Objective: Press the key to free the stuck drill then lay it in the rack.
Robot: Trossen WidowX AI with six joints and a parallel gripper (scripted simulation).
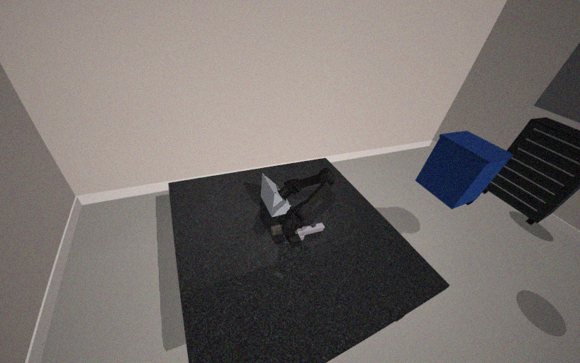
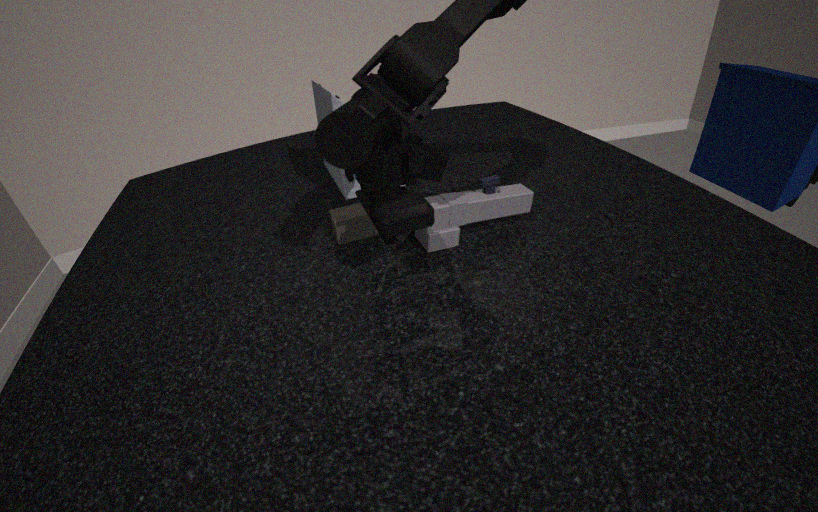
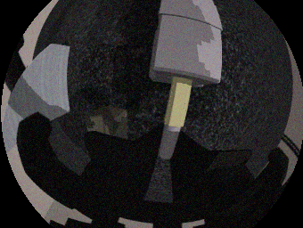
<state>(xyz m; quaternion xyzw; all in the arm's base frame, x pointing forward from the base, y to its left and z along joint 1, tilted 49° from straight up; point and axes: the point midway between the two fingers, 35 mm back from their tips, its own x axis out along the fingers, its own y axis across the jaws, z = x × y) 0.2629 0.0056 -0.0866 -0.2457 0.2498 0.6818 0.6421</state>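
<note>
My gripper tip is 5 cm to the right of the drill and 3 cm below it. Also, from my gripper tip: light grey housing block: 14 cm to the left, 2 cm above; key: 16 cm to the left, 3 cm above.
</note>
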